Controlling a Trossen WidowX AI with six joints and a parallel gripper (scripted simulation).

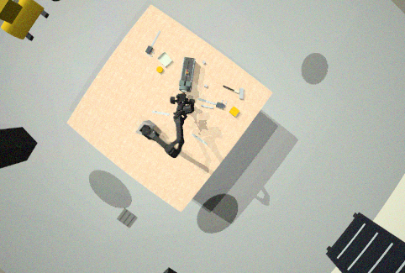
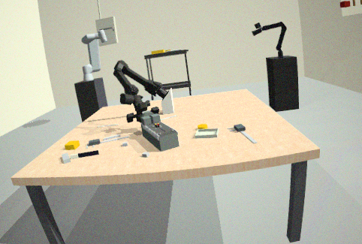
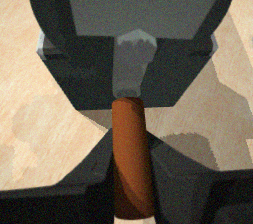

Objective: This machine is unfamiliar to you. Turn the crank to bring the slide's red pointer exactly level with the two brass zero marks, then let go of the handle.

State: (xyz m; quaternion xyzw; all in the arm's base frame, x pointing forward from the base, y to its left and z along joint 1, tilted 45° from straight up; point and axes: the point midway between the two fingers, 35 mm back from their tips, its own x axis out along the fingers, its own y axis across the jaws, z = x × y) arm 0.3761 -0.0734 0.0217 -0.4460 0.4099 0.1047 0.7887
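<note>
The crank is 4 cm above my gripper tip. The rest, counted from my gripper tip: red pointer (16 cm ahead, 9 cm to the left, 5 cm above); brown crank handle (3 cm above, 1 cm to the right, 1 cm behind); yellow disc (29 cm to the left, 3 cm ahead, 2 cm below).
</note>
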